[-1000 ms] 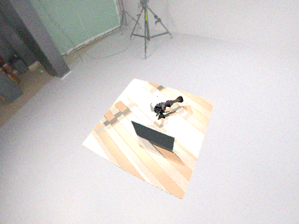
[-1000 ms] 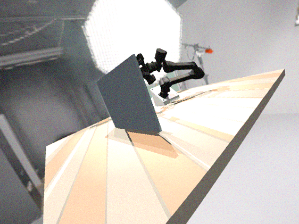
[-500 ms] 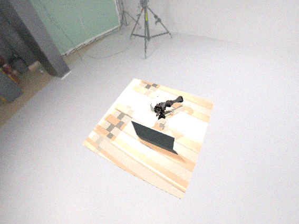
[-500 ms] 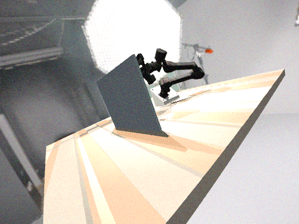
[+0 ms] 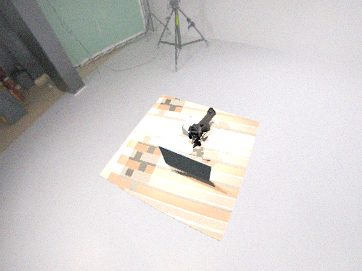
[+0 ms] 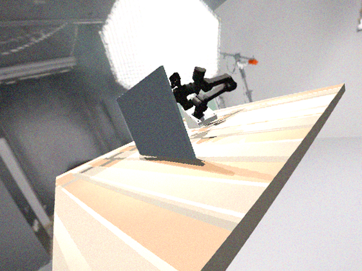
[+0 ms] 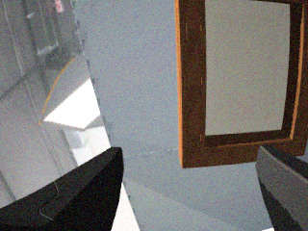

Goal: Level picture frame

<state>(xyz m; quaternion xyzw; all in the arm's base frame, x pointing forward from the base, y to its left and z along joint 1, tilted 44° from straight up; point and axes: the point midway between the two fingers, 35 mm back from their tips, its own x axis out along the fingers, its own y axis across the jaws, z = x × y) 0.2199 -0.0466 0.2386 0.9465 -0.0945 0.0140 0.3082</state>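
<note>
Right now my gripper tip is 13 cm short of the picture frame, 6 cm above it and 1 cm to the left of it. The rest, counted from my gripper tip: wall panel 14 cm ahead, 8 cm below, 1 cm to the right.
</note>
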